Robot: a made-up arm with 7 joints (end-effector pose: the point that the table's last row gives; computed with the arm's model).
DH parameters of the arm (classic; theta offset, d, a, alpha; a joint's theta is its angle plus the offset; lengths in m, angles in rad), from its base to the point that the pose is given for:
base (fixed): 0 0.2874 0.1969 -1.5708
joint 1: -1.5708 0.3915 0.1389 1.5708
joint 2: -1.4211 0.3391 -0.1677 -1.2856
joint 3: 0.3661 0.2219 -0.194 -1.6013
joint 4: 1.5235 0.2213 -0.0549 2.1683
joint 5: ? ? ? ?
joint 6: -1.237 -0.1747 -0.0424 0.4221
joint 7: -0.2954 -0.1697 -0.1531 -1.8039
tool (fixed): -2.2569 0.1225 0 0
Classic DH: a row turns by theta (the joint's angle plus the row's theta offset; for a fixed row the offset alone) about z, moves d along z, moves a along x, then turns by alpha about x.
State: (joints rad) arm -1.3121 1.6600 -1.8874 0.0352 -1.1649 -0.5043 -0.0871
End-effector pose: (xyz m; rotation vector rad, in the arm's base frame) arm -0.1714 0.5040 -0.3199 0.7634 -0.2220 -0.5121
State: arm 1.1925 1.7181 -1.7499 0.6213 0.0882 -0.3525 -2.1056
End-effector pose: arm -0.0055 0.8078 0.8587 -1.7675 0.5929 1.0871
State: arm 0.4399 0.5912 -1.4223 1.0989 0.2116 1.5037 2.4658
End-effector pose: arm -0.2988 0.6213 0.8683 -0.8550 -0.2663 -0.2205
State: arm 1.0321 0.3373 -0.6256 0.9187 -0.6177 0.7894 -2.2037
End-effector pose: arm 0.3769 0.2777 0.5833 0.7873 1.7564 0.5543
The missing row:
joint 5: 1.4329 0.2657 -0.0894 1.7339
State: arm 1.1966 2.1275 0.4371 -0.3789 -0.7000 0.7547 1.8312
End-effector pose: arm -0.5933 0.8113 0.5500 -0.2383 -0.9636 -1.7884
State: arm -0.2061 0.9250 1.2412 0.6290 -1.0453 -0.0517 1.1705
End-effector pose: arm 0.2718 0.7537 0.2898 1.3303 -0.8776 1.9152
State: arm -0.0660 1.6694 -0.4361 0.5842 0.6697 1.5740 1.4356
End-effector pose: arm -0.5293 0.6773 0.0070 2.3501 0.3632 -1.1121
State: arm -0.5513 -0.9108 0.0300 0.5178 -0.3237 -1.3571 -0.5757
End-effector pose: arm -0.1953 0.2047 0.7395 -0.6270 -0.3739 1.4701
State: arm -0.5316 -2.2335 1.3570 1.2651 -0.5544 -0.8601 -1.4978
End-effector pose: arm -0.2981 0.0288 0.6190 0.6499 1.8124 -1.5456
